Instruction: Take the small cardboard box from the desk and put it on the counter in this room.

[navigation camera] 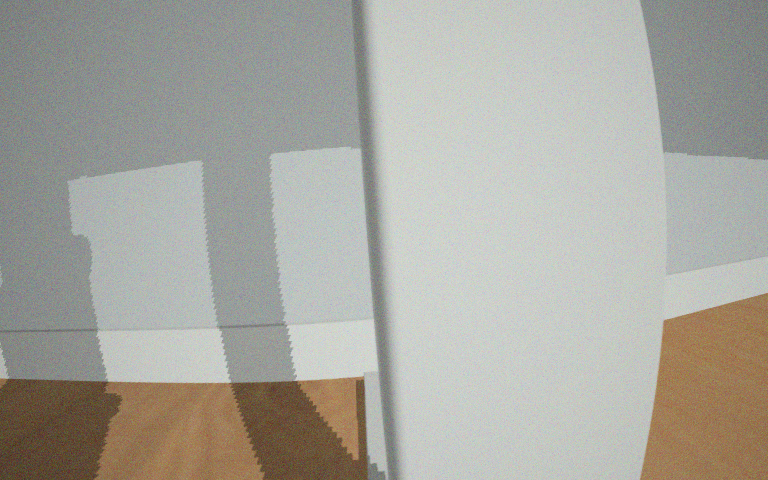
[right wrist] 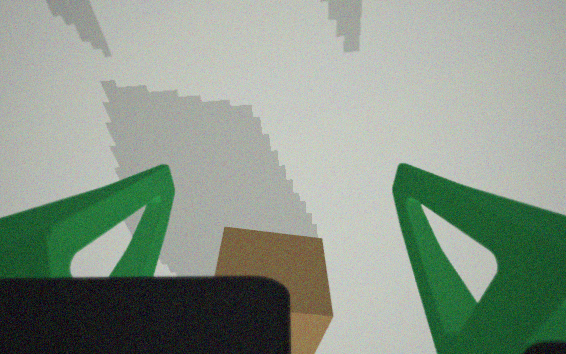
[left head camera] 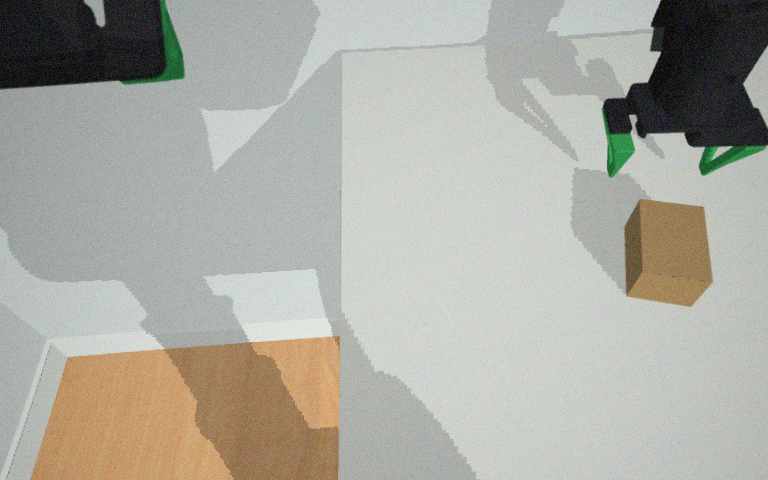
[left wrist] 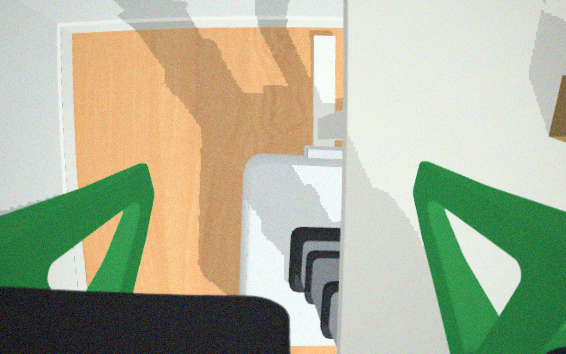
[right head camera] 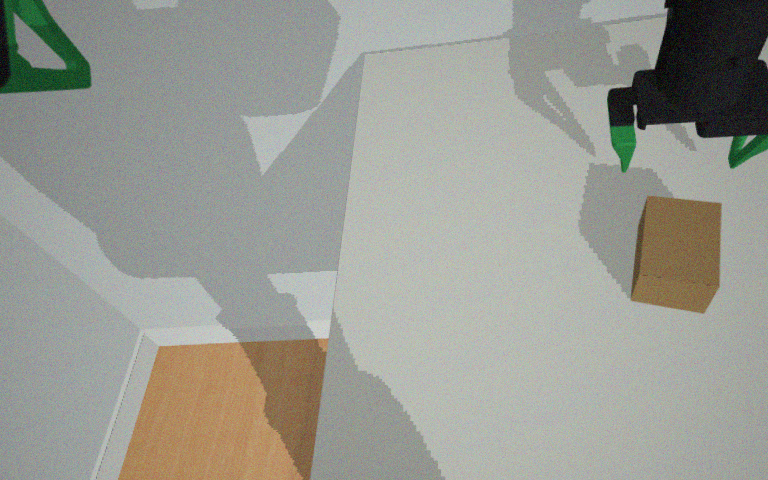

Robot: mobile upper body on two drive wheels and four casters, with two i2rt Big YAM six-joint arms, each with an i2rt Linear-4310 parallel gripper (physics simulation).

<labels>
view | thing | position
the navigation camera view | white desk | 514,185
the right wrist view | my right gripper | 283,176
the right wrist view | white desk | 295,124
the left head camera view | my left gripper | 90,73
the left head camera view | my right gripper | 654,172
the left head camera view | small brown cardboard box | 667,259
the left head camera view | white desk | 484,320
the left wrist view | my left gripper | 283,177
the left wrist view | white desk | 471,93
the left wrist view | white door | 68,272
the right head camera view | my right gripper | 675,166
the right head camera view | small brown cardboard box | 677,260
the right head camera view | white desk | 482,315
</labels>
